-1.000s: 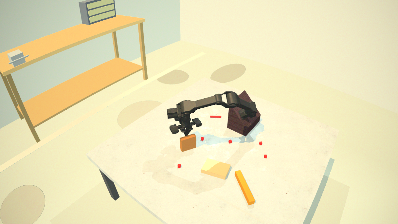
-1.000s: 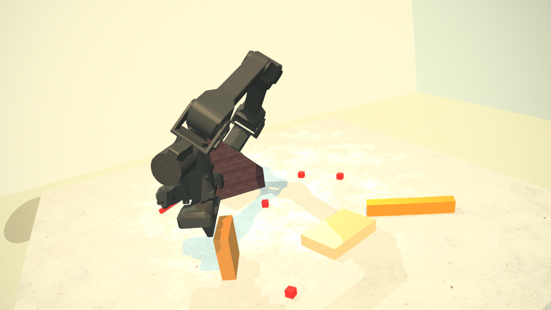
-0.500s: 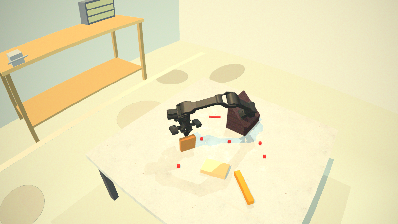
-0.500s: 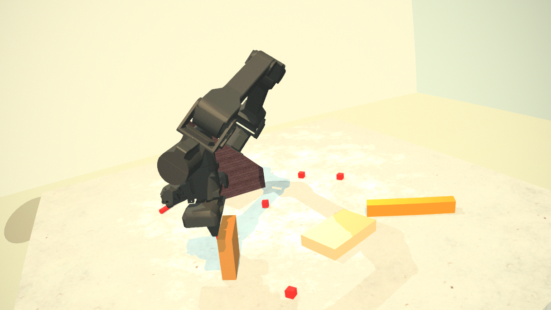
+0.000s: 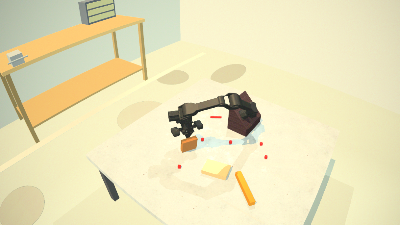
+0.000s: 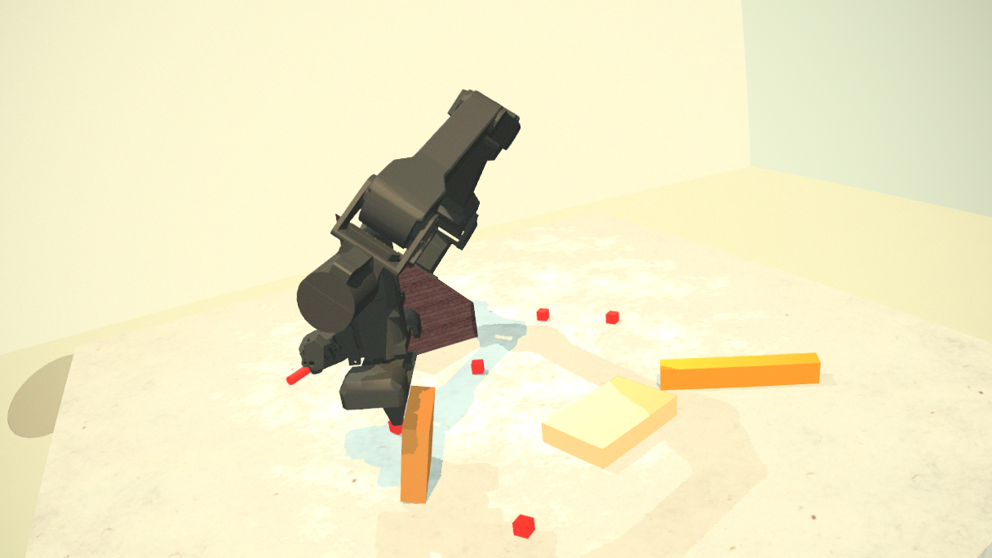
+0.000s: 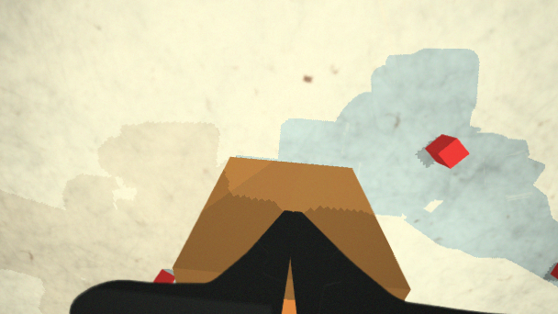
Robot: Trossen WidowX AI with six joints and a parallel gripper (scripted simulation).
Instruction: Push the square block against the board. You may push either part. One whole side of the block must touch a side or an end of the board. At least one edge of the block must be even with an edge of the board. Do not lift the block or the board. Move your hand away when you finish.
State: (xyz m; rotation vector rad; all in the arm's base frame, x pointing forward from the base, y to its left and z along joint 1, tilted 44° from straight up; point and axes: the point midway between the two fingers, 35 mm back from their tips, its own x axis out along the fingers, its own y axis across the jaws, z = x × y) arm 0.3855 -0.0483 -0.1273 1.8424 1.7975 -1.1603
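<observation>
The square block is 20 mm to the left of my gripper tip and 30 mm below it. Round my gripper tip: orange-yellow bar: 10 mm ahead, 450 mm to the left, 60 mm below; red stick: 360 mm behind, 90 mm to the right, 70 mm below; flat pale yellow slab: 10 mm ahead, 250 mm to the left, 60 mm below.
</observation>
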